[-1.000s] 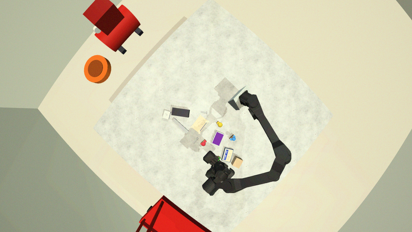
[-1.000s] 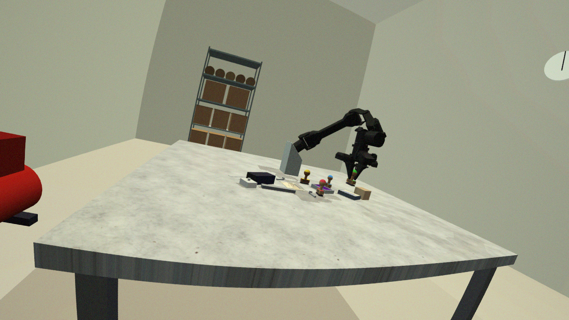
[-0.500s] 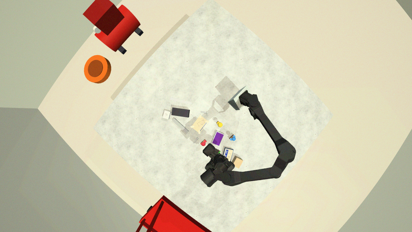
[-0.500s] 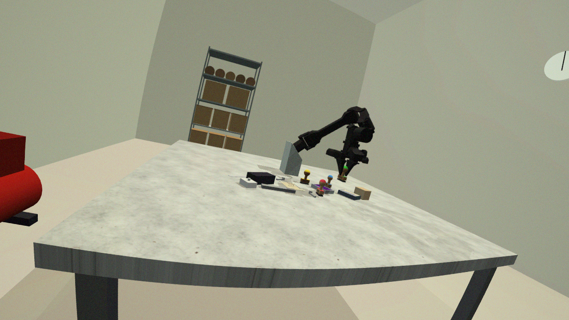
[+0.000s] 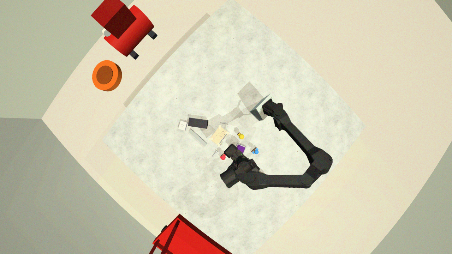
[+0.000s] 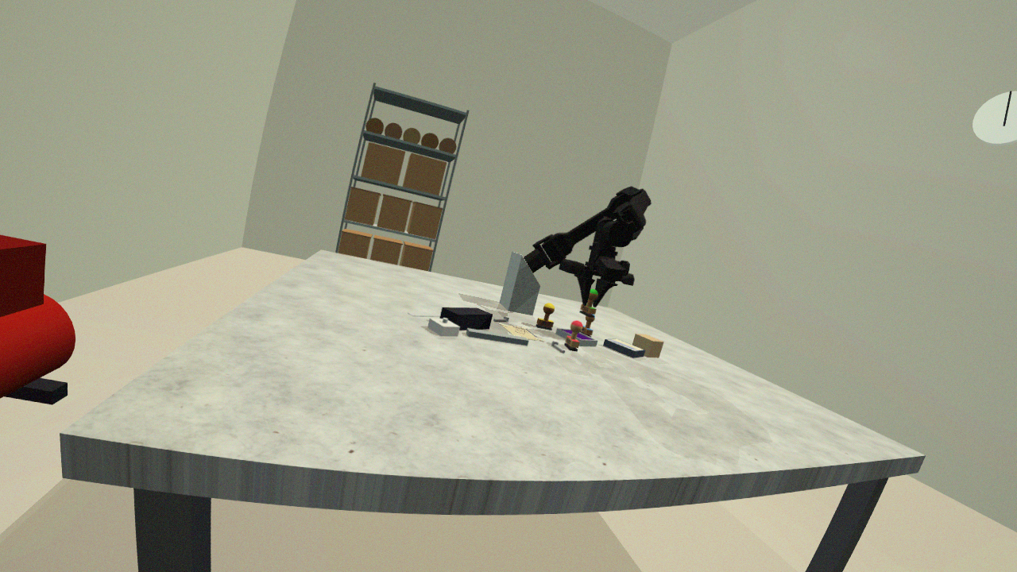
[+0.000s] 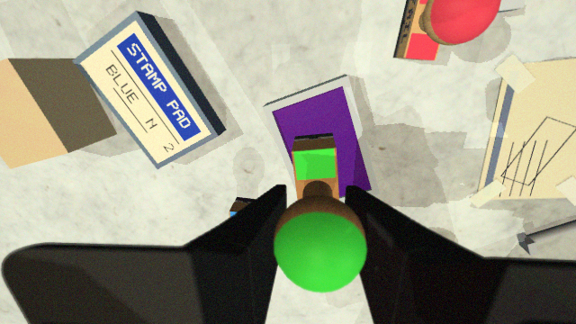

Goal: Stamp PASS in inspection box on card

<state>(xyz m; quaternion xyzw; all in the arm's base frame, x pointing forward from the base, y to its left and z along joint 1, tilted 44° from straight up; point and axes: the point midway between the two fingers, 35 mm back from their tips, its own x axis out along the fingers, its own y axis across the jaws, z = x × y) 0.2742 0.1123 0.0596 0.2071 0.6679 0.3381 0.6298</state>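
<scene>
The purple ink pad is 10 mm behind my gripper tip, 10 mm to the right of it and 90 mm below it. The rest, counted from my gripper tip: green-knobbed stamp: right at my gripper tip; then red-knobbed stamp: 80 mm ahead, 50 mm to the right, 70 mm below; then blue-knobbed stamp: 90 mm behind, 50 mm to the left, 70 mm below.
</scene>
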